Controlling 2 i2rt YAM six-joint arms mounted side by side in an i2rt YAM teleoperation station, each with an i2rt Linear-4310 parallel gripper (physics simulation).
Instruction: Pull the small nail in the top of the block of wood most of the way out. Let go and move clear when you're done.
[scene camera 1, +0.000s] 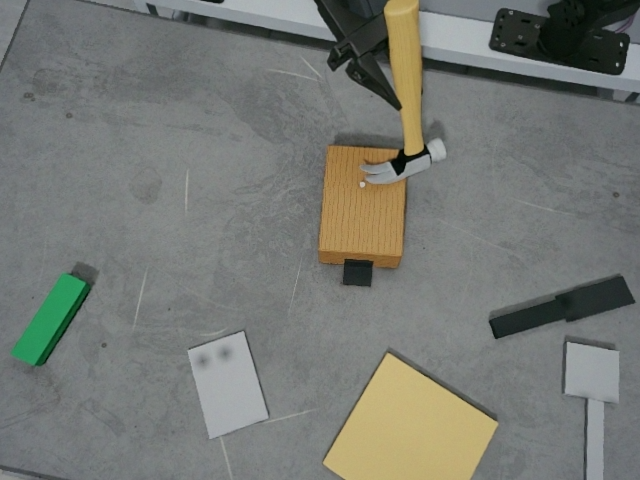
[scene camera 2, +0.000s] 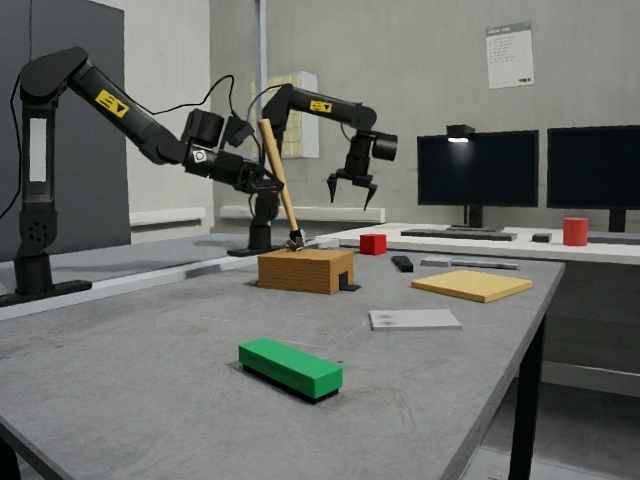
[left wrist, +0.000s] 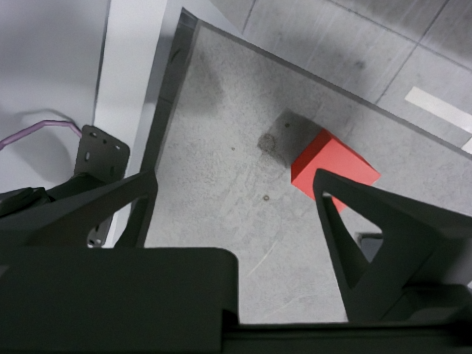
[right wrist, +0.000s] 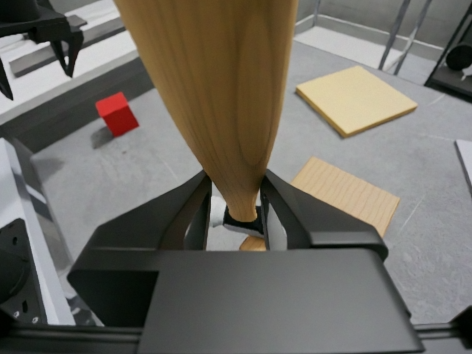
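Seen in the pictures: left gripper, fingertip midpoint: (scene camera 2: 348, 206) (left wrist: 235, 177) (right wrist: 42, 87); right gripper, fingertip midpoint: (scene camera 1: 411, 102) (scene camera 2: 282, 186) (right wrist: 235, 176); left arm's base at its link origin: (scene camera 1: 556, 44) (scene camera 2: 259, 252) (right wrist: 10, 282); right arm's base at its link origin: (scene camera 2: 36, 296).
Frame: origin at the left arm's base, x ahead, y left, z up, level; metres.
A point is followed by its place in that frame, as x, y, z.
The wooden block (scene camera 1: 361, 222) @[0.377, -0.214, 0.051] (scene camera 2: 294, 273) @[0.357, -0.275, 0.021] (right wrist: 350, 195) @[0.392, -0.219, 0.051] stands on the table. The small nail (scene camera 1: 362, 184) @[0.326, -0.226, 0.060] shows as a pale head on its top; how far it stands up is too small to tell. The hammer (scene camera 1: 405, 67) @[0.261, -0.204, 0.253] (scene camera 2: 273, 155) @[0.261, -0.218, 0.248] (right wrist: 220, 75) @[0.240, -0.222, 0.266] is tilted, handle up, with its claw over the block top. The nail head is just beside the tip of the lower tine in scene camera 1, not between the tines. My right gripper (scene camera 2: 281, 185) @[0.260, -0.189, 0.184] (right wrist: 235, 176) @[0.260, -0.189, 0.184] is shut on the hammer's handle. My left gripper (scene camera 2: 349, 205) @[0.174, 0.195, 0.121] (left wrist: 235, 177) @[0.174, 0.195, 0.121] is open and empty, raised away from the block.
A black bracket (scene camera 1: 357, 272) @[0.430, -0.203, -0.010] is at the block's near end. A red cube (scene camera 2: 372, 244) @[0.266, 0.174, 0.018] (left wrist: 340, 165) @[0.248, 0.217, 0.042] (right wrist: 117, 114) @[0.249, 0.177, 0.032] lies below my left gripper's side. A yellow board (scene camera 1: 413, 423) @[0.609, -0.083, 0.001], white plate (scene camera 1: 227, 384) @[0.627, -0.333, -0.007], green eraser (scene camera 1: 51, 317) @[0.605, -0.584, 0.016], black tool (scene camera 1: 563, 307) @[0.405, 0.079, -0.004] and grey paddle (scene camera 1: 591, 372) @[0.482, 0.123, 0.002] lie around.
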